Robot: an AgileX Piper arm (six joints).
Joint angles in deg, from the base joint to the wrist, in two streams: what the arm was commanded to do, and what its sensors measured. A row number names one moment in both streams.
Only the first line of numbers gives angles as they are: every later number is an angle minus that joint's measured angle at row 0.
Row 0, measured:
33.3, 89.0, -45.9, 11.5, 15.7, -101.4
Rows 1 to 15, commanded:
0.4, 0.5, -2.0, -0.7, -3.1, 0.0
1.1, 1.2, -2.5, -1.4, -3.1, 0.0
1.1, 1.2, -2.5, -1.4, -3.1, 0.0
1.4, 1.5, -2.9, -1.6, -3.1, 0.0
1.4, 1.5, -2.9, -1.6, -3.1, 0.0
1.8, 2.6, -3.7, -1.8, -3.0, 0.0
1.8, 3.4, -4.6, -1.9, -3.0, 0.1
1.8, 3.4, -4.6, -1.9, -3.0, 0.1
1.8, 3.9, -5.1, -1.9, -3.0, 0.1
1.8, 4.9, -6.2, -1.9, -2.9, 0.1
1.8, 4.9, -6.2, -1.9, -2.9, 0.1
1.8, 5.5, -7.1, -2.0, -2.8, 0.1
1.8, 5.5, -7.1, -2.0, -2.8, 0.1
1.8, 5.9, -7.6, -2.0, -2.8, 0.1
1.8, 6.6, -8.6, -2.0, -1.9, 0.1
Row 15, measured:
1.6, 6.5, -6.4, -2.3, 0.3, 0.0
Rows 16 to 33, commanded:
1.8, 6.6, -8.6, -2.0, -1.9, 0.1
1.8, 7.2, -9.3, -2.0, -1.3, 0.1
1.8, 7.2, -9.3, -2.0, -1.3, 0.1
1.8, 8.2, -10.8, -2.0, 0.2, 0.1
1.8, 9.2, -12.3, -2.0, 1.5, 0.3
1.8, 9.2, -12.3, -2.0, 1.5, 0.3
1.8, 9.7, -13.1, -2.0, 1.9, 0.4
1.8, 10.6, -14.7, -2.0, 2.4, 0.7
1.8, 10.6, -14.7, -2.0, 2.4, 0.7
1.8, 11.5, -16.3, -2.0, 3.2, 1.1
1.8, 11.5, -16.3, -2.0, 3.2, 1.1
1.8, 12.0, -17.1, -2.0, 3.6, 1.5
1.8, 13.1, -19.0, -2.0, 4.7, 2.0
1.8, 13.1, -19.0, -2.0, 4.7, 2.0
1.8, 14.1, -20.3, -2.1, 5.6, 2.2
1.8, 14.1, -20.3, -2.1, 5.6, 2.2
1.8, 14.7, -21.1, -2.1, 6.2, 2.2
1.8, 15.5, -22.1, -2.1, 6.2, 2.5
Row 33, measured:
1.6, 15.2, -20.0, -2.4, 7.9, 1.8
